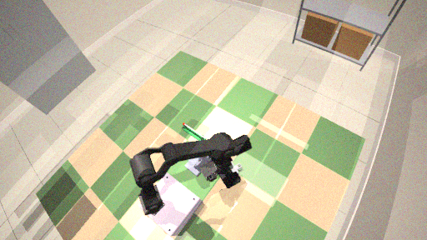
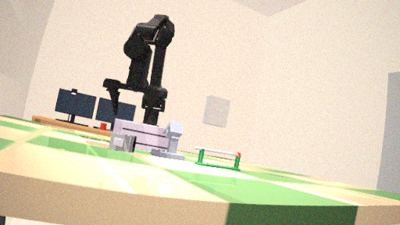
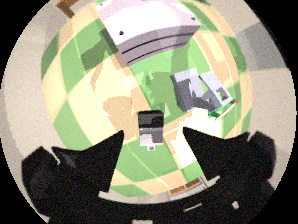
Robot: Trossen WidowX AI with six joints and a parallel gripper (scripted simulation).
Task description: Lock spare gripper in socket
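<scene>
Now: gripper tip 4 cm short of the spare gripper, 1 cm to the left of it and 7 cm above it. Also, from my gripper tip: socket 2 cm behind, 14 cm to the left, 4 cm below.
</scene>
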